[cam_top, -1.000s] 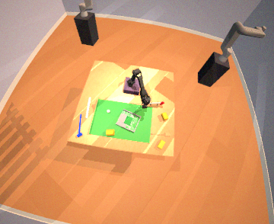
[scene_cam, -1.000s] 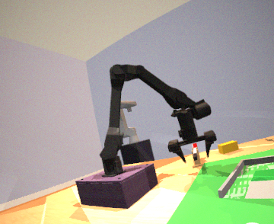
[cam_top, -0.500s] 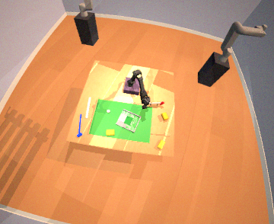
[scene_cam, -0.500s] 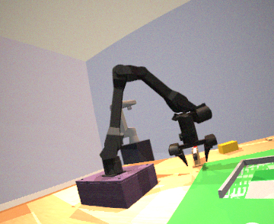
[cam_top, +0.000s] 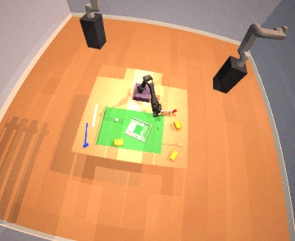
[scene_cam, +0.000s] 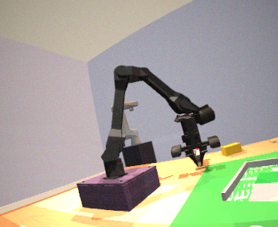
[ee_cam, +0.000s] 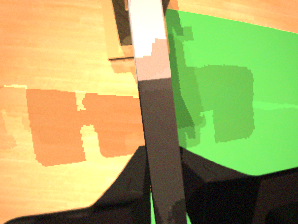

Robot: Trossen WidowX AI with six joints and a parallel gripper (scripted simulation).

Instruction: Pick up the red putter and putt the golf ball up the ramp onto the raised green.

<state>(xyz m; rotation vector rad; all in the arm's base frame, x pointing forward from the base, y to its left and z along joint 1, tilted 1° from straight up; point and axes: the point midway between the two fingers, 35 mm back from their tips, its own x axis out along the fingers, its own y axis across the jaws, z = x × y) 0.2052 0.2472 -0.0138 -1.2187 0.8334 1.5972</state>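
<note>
Now: gripper tip 11 cm to the right of the red putter, 4 cm past it and 3 cm below it. The rest, counted from my gripper tip: white golf ball 42 cm to the right, 22 cm ahead, 1 cm below; then blue putter 69 cm to the right, 51 cm ahead, 2 cm below.
</note>
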